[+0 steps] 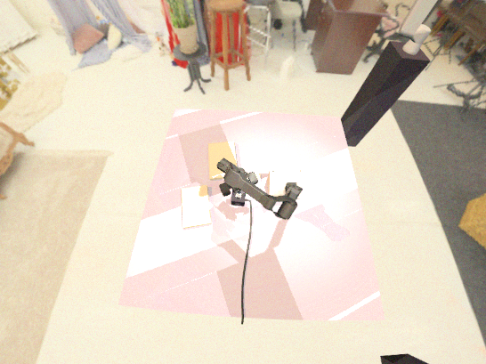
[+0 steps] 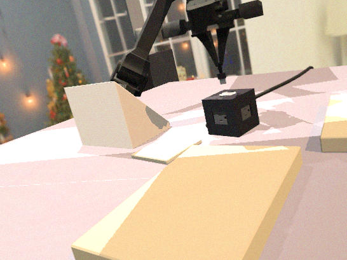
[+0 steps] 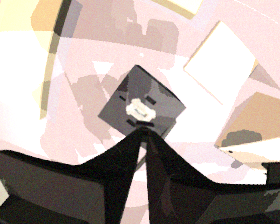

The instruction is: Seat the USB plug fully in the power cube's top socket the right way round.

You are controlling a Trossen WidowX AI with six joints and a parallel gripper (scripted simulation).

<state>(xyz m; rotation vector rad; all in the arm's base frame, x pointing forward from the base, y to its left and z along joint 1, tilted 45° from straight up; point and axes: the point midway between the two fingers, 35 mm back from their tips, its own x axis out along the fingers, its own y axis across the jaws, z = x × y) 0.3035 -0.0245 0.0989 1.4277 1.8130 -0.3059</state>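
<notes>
The USB plug lies 20 mm below my gripper tip. Round my gripper tip: socket 10 mm to the left, 70 mm below; thin white pad 80 mm behind, 120 mm to the right, 130 mm below.
</notes>
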